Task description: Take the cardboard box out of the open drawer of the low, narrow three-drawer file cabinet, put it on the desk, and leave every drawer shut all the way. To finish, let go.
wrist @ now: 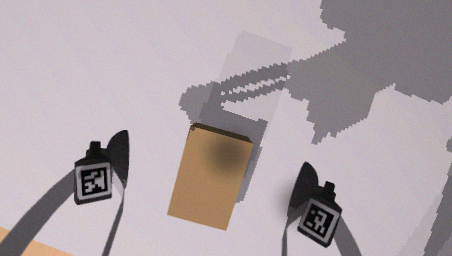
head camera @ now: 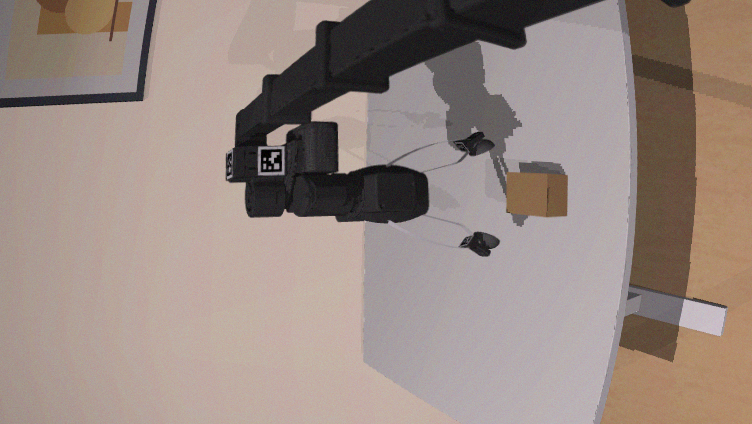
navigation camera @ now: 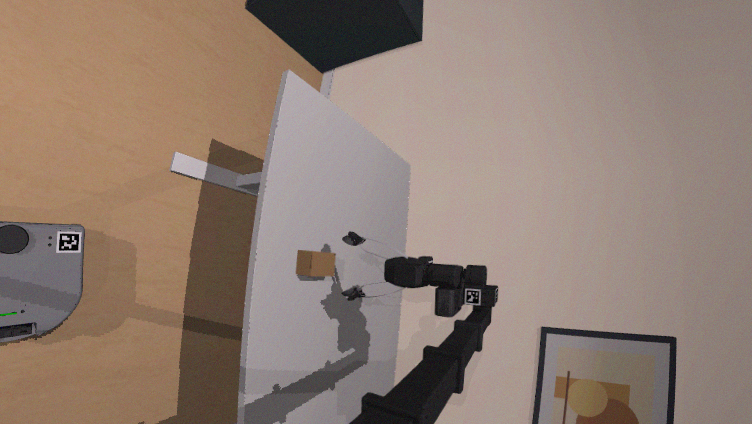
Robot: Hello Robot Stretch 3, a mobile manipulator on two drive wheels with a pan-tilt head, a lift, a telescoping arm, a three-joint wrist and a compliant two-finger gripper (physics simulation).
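Note:
The cardboard box (head camera: 528,194) (navigation camera: 314,263) (wrist: 207,182) is a small brown block standing on the light grey desk (head camera: 447,326) (navigation camera: 329,152) (wrist: 50,75), in from its long edge. My gripper (head camera: 480,194) (navigation camera: 353,265) (wrist: 213,166) is open and empty, its fingers wide apart. It points down and hangs above the box, clear of it. In the wrist view the box lies between and below the two fingertips, with a visible gap on each side. No drawer of the file cabinet can be made out in these views, so how the drawers stand is hidden.
The black arm (head camera: 400,47) (navigation camera: 437,373) reaches over the desk. A wall with a framed picture (head camera: 84,42) (navigation camera: 605,379) runs behind the desk. A dark, box-shaped piece of furniture (navigation camera: 358,28) stands beyond the desk's far end. A desk foot (head camera: 700,316) (navigation camera: 189,165) sticks out over the wooden floor.

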